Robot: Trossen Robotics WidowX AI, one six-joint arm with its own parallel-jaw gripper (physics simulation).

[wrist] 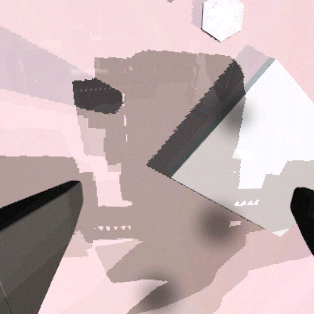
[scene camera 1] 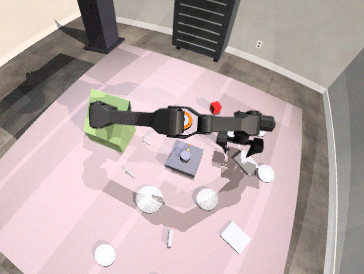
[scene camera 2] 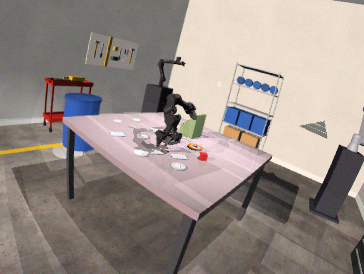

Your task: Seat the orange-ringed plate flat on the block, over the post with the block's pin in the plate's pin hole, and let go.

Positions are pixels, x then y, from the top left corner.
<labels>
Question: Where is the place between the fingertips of the gripper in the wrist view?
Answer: At 189,194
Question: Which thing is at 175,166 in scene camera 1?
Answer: A grey block.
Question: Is the gripper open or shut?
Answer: Open.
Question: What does the gripper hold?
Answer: Nothing.
</labels>
